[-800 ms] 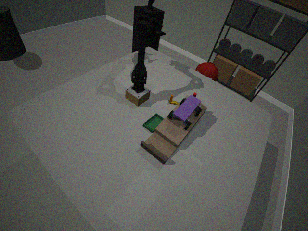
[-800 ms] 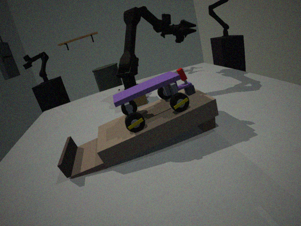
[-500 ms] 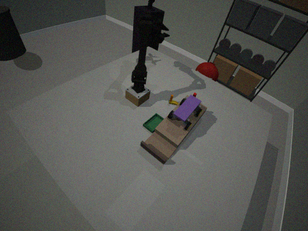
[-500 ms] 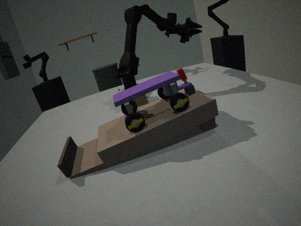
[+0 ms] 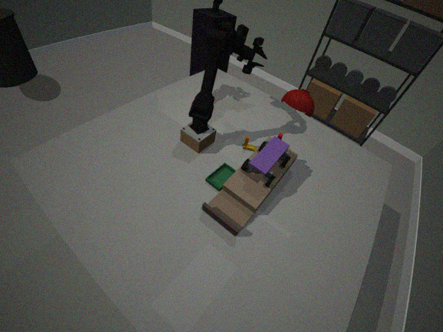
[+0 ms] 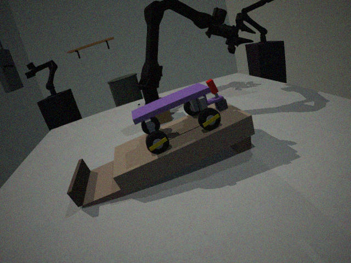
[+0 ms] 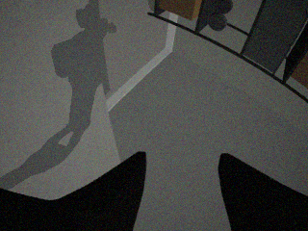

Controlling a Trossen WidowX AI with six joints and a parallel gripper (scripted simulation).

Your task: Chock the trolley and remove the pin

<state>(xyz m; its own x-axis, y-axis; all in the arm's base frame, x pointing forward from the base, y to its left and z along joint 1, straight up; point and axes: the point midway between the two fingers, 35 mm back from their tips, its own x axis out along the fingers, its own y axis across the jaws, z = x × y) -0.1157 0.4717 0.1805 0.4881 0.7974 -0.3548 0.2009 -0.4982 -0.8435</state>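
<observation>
The yellow chock lies 33 cm to the right of my gripper tip, 27 cm ahead of it and 22 cm below it. From my gripper tip the other things lie so: red-headed stop pin: 39 cm ahead, 31 cm to the right, 11 cm below; trolley: 43 cm ahead, 42 cm to the right, 13 cm below; brown ramp: 43 cm to the right, 43 cm ahead, 19 cm below.
</observation>
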